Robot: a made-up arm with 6 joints. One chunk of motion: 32 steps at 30 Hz.
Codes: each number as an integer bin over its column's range. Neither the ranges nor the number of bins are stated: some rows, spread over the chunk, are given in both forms.
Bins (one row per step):
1: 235 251 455 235 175 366
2: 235 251 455 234 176 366
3: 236 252 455 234 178 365
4: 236 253 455 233 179 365
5: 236 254 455 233 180 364
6: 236 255 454 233 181 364
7: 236 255 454 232 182 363
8: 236 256 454 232 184 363
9: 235 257 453 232 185 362
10: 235 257 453 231 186 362
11: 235 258 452 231 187 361
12: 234 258 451 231 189 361
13: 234 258 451 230 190 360
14: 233 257 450 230 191 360
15: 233 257 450 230 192 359
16: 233 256 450 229 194 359
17: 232 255 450 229 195 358
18: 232 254 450 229 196 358
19: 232 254 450 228 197 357
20: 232 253 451 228 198 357
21: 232 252 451 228 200 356
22: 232 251 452 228 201 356
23: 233 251 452 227 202 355
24: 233 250 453 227 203 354
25: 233 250 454 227 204 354
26: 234 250 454 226 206 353
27: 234 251 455 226 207 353
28: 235 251 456 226 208 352
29: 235 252 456 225 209 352
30: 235 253 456 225 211 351
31: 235 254 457 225 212 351
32: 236 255 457 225 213 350
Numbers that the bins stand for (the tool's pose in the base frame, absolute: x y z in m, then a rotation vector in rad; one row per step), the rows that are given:
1: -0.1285 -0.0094 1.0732 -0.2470 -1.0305 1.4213
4: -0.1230 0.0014 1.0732 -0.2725 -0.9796 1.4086
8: -0.1230 0.0177 1.0677 -0.2853 -0.9159 1.3832
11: -0.1285 0.0286 1.0567 -0.2981 -0.8777 1.3578
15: -0.1396 0.0231 1.0458 -0.3109 -0.8140 1.3325
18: -0.1451 0.0069 1.0458 -0.3236 -0.7630 1.3198
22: -0.1451 -0.0094 1.0567 -0.3364 -0.6993 1.2944
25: -0.1396 -0.0148 1.0677 -0.3492 -0.6611 1.2691
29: -0.1285 -0.0040 1.0786 -0.3748 -0.5974 1.2437
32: -0.1230 0.0123 1.0841 -0.3748 -0.5464 1.2184
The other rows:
2: -0.1285 -0.0094 1.0732 -0.2597 -1.0178 1.4213
3: -0.1230 -0.0040 1.0732 -0.2597 -0.9923 1.4086
5: -0.1230 0.0069 1.0732 -0.2725 -0.9668 1.3959
6: -0.1230 0.0123 1.0677 -0.2725 -0.9541 1.3959
7: -0.1230 0.0123 1.0677 -0.2853 -0.9414 1.3832
9: -0.1285 0.0231 1.0622 -0.2853 -0.9032 1.3705
10: -0.1285 0.0231 1.0622 -0.2981 -0.8904 1.3705
12: -0.1341 0.0286 1.0512 -0.2981 -0.8522 1.3578
13: -0.1341 0.0286 1.0512 -0.3109 -0.8395 1.3452
14: -0.1396 0.0231 1.0458 -0.3109 -0.8267 1.3452
16: -0.1396 0.0177 1.0458 -0.3236 -0.7885 1.3325
17: -0.1451 0.0123 1.0458 -0.3236 -0.7758 1.3198
19: -0.1451 0.0069 1.0458 -0.3364 -0.7503 1.3071
20: -0.1451 0.0014 1.0512 -0.3364 -0.7375 1.3071
21: -0.1451 -0.0040 1.0512 -0.3364 -0.7121 1.2944
23: -0.1396 -0.0094 1.0567 -0.3492 -0.6866 1.2818
24: -0.1396 -0.0148 1.0622 -0.3492 -0.6738 1.2691
26: -0.1341 -0.0148 1.0677 -0.3620 -0.6356 1.2564
27: -0.1341 -0.0094 1.0732 -0.3620 -0.6229 1.2564
28: -0.1285 -0.0094 1.0786 -0.3620 -0.6101 1.2437
30: -0.1285 0.0014 1.0786 -0.3748 -0.5719 1.2310
31: -0.1285 0.0069 1.0841 -0.3748 -0.5592 1.2310

